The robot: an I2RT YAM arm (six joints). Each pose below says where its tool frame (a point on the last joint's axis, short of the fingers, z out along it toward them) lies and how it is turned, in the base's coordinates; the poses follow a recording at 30 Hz.
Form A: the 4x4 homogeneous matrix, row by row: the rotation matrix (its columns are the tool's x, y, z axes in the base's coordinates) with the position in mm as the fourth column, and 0 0 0 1 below. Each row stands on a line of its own.
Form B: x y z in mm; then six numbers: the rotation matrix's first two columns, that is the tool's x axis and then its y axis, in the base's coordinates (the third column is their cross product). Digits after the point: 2 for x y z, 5 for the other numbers.
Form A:
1:
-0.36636 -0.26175 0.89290 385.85
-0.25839 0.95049 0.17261 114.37
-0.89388 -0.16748 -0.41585 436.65
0 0 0 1
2:
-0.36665 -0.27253 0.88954 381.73
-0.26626 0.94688 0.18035 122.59
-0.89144 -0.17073 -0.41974 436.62
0 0 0 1
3:
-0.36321 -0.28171 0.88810 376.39
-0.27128 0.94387 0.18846 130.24
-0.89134 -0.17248 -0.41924 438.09
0 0 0 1
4:
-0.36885 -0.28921 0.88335 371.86
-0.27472 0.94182 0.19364 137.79
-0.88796 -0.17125 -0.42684 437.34
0 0 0 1
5:
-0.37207 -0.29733 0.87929 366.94
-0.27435 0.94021 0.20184 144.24
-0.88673 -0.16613 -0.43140 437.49
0 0 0 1
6:
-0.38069 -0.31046 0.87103 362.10
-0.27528 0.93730 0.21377 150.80
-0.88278 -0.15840 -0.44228 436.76
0 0 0 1
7:
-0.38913 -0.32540 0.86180 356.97
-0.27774 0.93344 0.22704 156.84
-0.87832 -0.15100 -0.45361 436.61
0 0 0 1
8:
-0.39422 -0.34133 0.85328 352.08
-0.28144 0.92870 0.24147 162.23
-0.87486 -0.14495 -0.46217 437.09
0 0 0 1
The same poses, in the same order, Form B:
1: 385.85 114.37 436.65 -0.36636 -0.25839 -0.89388 -0.26175 0.95049 -0.16748
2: 381.73 122.59 436.62 -0.36665 -0.26626 -0.89144 -0.27253 0.94688 -0.17073
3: 376.39 130.24 438.09 -0.36321 -0.27128 -0.89134 -0.28171 0.94387 -0.17248
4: 371.86 137.79 437.34 -0.36885 -0.27472 -0.88796 -0.28921 0.94182 -0.17125
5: 366.94 144.24 437.49 -0.37207 -0.27435 -0.88673 -0.29733 0.94021 -0.16613
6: 362.10 150.80 436.76 -0.38069 -0.27528 -0.88278 -0.31046 0.93730 -0.15840
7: 356.97 156.84 436.61 -0.38913 -0.27774 -0.87832 -0.32540 0.93344 -0.15100
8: 352.08 162.23 437.09 -0.39422 -0.28144 -0.87486 -0.34133 0.92870 -0.14495
